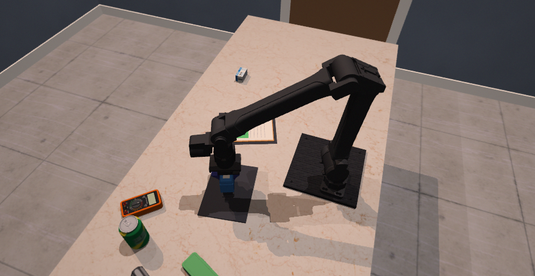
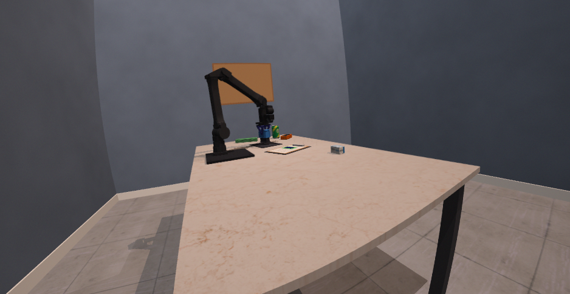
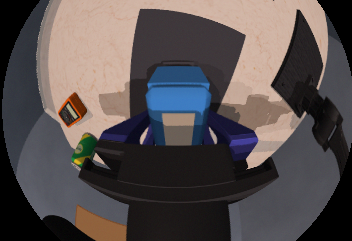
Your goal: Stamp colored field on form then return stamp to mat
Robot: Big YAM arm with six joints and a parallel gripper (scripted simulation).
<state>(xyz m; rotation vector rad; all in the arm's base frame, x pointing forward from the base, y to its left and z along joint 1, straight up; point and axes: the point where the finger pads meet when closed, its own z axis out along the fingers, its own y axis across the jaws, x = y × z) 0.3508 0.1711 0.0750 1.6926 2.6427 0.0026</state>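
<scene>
My hand is 8 cm above the dark mat. The rest, counted from my hand: form: 8 cm ahead, 30 cm to the right, 8 cm below; stamp: 2 cm below; green flat object: 9 cm behind, 31 cm to the left, 7 cm below.
</scene>
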